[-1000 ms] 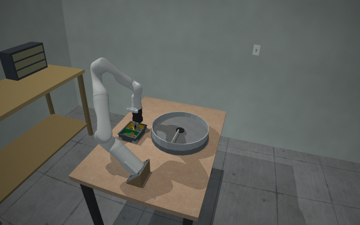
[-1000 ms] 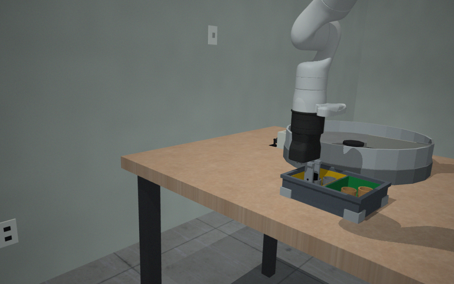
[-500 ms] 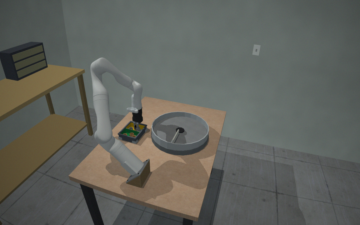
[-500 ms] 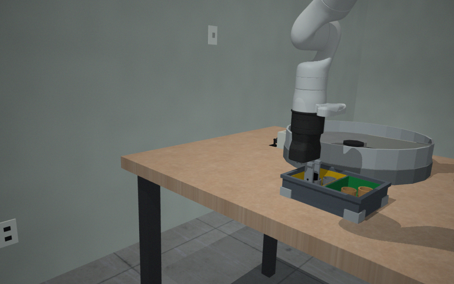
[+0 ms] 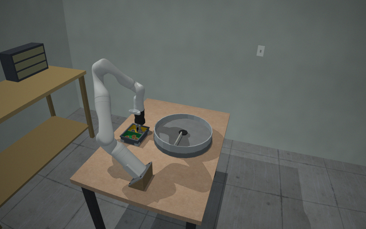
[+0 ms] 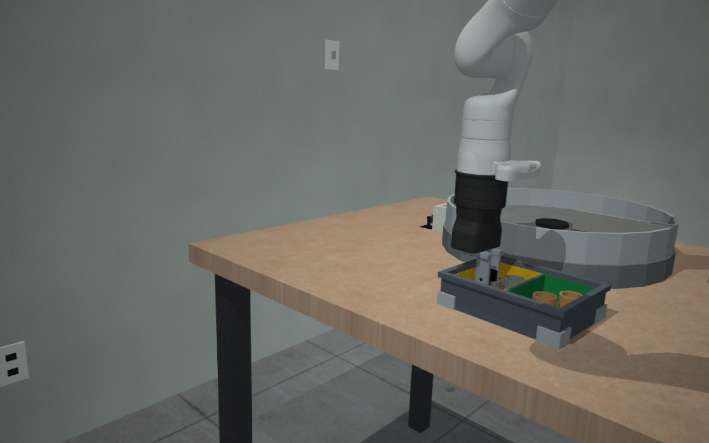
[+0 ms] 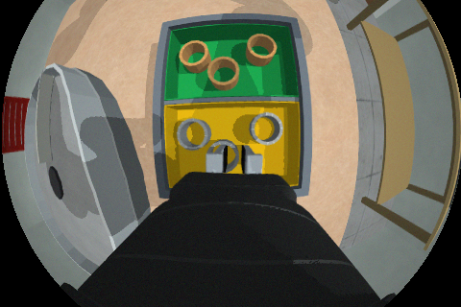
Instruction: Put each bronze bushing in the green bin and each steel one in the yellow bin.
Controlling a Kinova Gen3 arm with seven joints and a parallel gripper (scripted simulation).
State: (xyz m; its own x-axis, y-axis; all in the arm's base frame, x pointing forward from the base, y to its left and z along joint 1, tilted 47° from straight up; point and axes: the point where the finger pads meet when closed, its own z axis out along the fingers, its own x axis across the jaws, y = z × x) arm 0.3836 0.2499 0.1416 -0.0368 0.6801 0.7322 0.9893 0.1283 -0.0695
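Now: the bin tray 60 mm behind my hand, 10 mm to the right of it and 10 mm below it. Also, from my hand: grey turntable: 90 mm ahead, 330 mm to the right, 20 mm above.
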